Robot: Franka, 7 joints.
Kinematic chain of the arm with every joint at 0, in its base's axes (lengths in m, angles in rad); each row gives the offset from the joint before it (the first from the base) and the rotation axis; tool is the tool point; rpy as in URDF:
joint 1: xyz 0 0 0.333 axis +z
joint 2: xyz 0 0 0 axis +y
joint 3: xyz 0 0 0.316 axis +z
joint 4: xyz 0.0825 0 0 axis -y
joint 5: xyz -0.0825 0 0.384 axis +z
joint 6: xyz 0 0 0 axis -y
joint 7: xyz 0.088 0 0 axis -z
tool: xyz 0 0 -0.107 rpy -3.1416 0 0
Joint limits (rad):
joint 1: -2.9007..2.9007
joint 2: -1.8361..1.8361
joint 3: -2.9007..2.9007
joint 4: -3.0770..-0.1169
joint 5: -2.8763..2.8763
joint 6: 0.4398..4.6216
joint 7: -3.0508..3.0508
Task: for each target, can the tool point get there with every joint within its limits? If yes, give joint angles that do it. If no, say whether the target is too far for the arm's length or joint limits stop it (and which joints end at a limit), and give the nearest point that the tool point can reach.
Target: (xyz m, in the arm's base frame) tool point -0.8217 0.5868 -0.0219
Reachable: no: too far | nearest point -0.6586 0.4704 0.0485 | short by 0.212 m
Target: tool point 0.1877 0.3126 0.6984
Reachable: yes | joints 0.7583 -0.4479 0.0226 -1.8618 -2.4361 3.7785 0.0925
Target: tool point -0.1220 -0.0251 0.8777
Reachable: yes | joints 1.4816 -1.2765 -0.0032 -2.1651 -1.1463 3.7325 -0.4620
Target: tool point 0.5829 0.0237 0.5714
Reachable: yes | joints -1.8452 -0.0287 2.0325 -1.9270 -1.7962 1.7094 0.4641
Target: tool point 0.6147 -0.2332 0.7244
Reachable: yes | joints -0.7507 1.0090 2.1627 -0.5602 1.3800 3.8117 -1.5693
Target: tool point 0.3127 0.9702 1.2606
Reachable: no: too far | nearest point 0.1946 0.6039 0.9104 | short by 0.520 m
